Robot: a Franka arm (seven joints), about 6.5 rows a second.
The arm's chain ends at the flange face. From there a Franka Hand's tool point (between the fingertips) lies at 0.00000 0.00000 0.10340 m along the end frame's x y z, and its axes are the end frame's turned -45 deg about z.
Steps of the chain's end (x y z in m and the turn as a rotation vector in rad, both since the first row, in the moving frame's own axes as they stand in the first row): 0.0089, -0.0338, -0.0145, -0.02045, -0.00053, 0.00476; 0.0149, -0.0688, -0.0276, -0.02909, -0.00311, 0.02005; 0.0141, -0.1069, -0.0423, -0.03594, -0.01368, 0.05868
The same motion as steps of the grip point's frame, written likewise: 0.0287, -0.0162, -0.0145, -0.01409, -0.01484, 0.00476; 0.0568, -0.0362, -0.0276, -0.01837, -0.02277, 0.02005; 0.0819, -0.0641, -0.0424, -0.01574, -0.03509, 0.05868
